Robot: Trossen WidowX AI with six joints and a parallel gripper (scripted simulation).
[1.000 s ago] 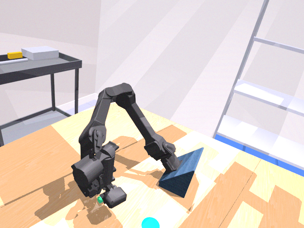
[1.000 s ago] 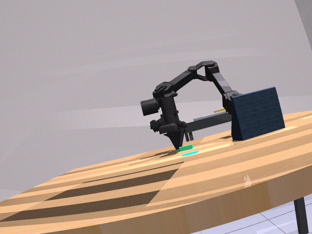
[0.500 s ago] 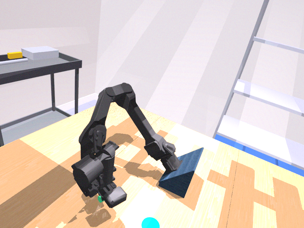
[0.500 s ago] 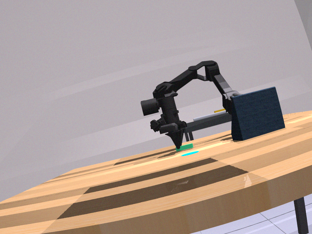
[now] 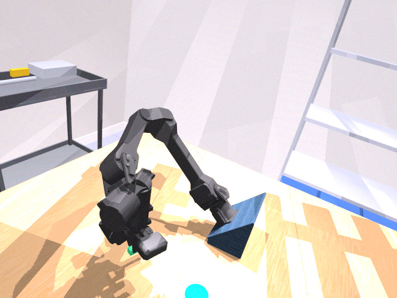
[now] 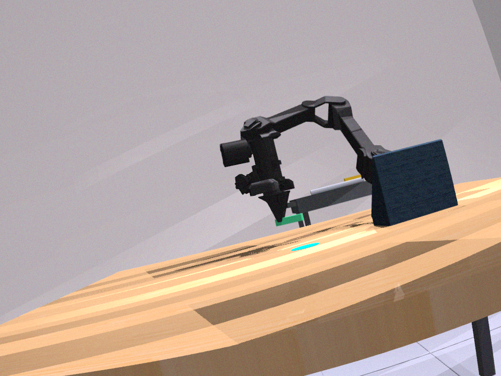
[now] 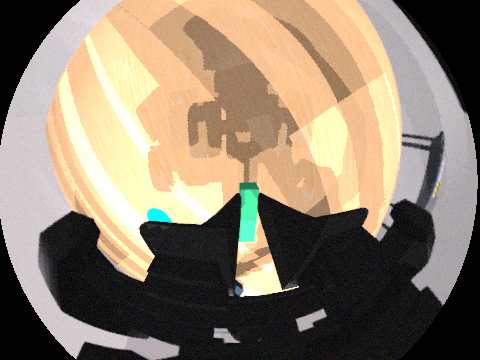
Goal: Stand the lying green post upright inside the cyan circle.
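Now: the cyan circle 18 cm to the left of my gripper tip, 6 cm below it and 3 cm behind it. The rest, counted from my gripper tip: green post 2 cm behind, 1 cm to the left.
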